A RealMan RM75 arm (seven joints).
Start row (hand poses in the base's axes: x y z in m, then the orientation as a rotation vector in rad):
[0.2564 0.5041 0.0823 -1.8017 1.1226 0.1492]
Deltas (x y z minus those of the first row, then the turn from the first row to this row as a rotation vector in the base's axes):
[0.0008 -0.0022 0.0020 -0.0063 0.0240 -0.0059]
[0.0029 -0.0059 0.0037 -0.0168 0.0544 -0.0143]
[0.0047 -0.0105 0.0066 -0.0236 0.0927 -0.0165]
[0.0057 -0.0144 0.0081 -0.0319 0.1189 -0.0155]
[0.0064 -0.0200 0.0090 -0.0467 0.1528 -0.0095]
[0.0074 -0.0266 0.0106 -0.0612 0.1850 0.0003]
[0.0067 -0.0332 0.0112 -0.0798 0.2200 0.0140]
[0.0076 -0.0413 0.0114 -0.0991 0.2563 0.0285]
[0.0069 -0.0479 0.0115 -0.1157 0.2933 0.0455]
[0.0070 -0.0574 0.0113 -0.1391 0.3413 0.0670]
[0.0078 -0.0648 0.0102 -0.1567 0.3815 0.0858]
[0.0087 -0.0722 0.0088 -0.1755 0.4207 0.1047]
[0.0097 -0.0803 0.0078 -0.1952 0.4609 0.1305]
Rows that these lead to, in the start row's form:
[0.2572 0.5019 0.0843 -1.8063 1.1464 0.1643]
[0.2593 0.4982 0.0860 -1.8136 1.1780 0.1817]
[0.2611 0.4936 0.0889 -1.8216 1.2087 0.2123]
[0.2621 0.4897 0.0904 -1.8316 1.2285 0.2330]
[0.2628 0.4841 0.0913 -1.8508 1.2509 0.2606]
[0.2638 0.4775 0.0929 -1.8716 1.2686 0.2894]
[0.2631 0.4709 0.0935 -1.8984 1.2857 0.3214]
[0.2640 0.4628 0.0937 -1.9262 1.3031 0.3552]
[0.2633 0.4562 0.0938 -1.9527 1.3176 0.3931]
[0.2634 0.4467 0.0936 -1.9881 1.3372 0.4415]
[0.2642 0.4393 0.0925 -2.0159 1.3520 0.4843]
[0.2651 0.4319 0.0911 -2.0445 1.3660 0.5260]
[0.2661 0.4238 0.0901 -2.0776 1.3738 0.5733]

